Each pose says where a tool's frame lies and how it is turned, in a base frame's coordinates. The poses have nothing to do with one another.
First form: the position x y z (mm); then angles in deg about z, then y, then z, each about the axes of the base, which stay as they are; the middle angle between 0 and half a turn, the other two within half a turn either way.
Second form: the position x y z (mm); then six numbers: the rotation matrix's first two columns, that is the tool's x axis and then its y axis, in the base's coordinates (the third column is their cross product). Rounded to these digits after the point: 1 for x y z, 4 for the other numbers.
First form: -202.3, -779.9, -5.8, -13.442, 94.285, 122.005
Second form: -202.3, -779.9, -5.8, 0.2356, 0.0616, -0.9699, -0.8156, -0.5302, -0.2318
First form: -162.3, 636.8, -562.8, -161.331, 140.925, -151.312
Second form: -162.3, 636.8, -562.8, -0.7989, -0.0722, 0.5972, -0.2368, 0.9504, -0.2018
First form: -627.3, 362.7, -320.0, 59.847, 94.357, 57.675
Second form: -627.3, 362.7, -320.0, -0.7511, 0.4301, -0.5009, -0.3893, 0.3241, 0.8622
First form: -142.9, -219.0, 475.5, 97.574, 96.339, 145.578
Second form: -142.9, -219.0, 475.5, -0.5724, -0.8095, 0.1310, -0.0158, 0.1706, 0.9852
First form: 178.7, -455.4, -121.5, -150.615, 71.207, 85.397
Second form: 178.7, -455.4, -121.5, 0.4666, -0.3192, 0.8249, 0.8812, 0.0876, -0.4645
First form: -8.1, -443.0, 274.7, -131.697, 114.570, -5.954
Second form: -8.1, -443.0, 274.7, 0.1976, -0.7713, 0.6050, -0.3778, -0.6294, -0.6791
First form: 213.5, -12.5, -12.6, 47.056, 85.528, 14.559
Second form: 213.5, -12.5, -12.6, -0.1326, 0.7219, -0.6792, -0.2265, 0.6451, 0.7298
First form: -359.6, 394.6, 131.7, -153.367, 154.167, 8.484
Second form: -359.6, 394.6, 131.7, 0.8619, -0.3247, 0.3895, -0.2672, -0.9436, -0.1953
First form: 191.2, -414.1, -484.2, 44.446, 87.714, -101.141
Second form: 191.2, -414.1, -484.2, 0.6815, -0.1632, -0.7133, 0.7059, -0.1105, 0.6997
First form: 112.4, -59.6, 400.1, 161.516, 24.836, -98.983
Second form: 112.4, -59.6, 400.1, 0.4475, 0.8006, 0.3984, -0.8919, 0.4323, 0.1332
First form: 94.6, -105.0, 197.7, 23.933, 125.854, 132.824
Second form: 94.6, -105.0, 197.7, 0.0664, -0.6684, -0.7408, -0.8319, -0.4470, 0.3288
